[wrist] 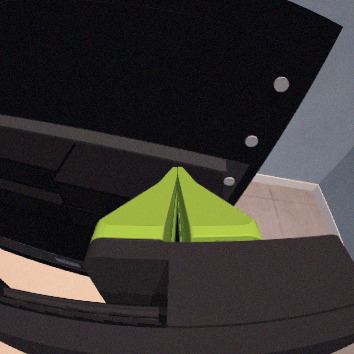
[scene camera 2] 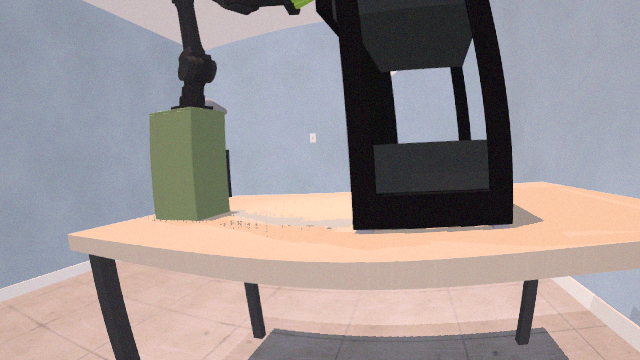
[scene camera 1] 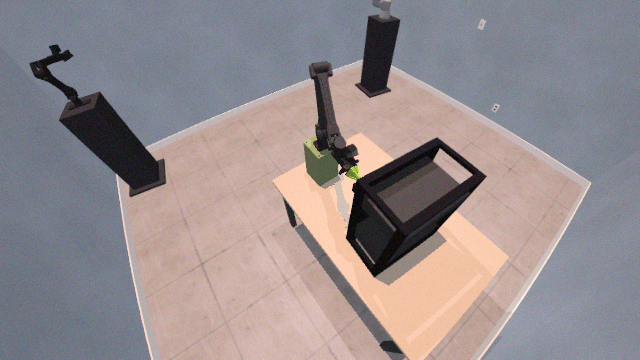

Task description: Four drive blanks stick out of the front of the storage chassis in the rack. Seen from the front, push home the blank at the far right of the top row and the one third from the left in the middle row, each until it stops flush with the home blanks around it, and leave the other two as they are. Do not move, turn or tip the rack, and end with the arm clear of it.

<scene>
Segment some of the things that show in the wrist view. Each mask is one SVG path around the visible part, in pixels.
The gripper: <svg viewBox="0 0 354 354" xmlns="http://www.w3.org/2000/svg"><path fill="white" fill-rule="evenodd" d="M0 278L0 341L27 354L330 354L354 342L354 262L339 237L335 234L262 239L258 225L253 218L195 182L181 166L171 167L159 182L97 221L82 265L105 302L64 298L9 287ZM176 216L178 220L179 241L175 241Z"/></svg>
A black rack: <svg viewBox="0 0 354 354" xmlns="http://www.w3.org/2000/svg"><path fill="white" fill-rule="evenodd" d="M176 216L175 241L179 241L178 220ZM0 249L53 267L88 276L82 263L97 221L159 182L171 167L183 167L195 182L234 206L289 123L343 26L289 0L0 0Z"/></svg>
</scene>
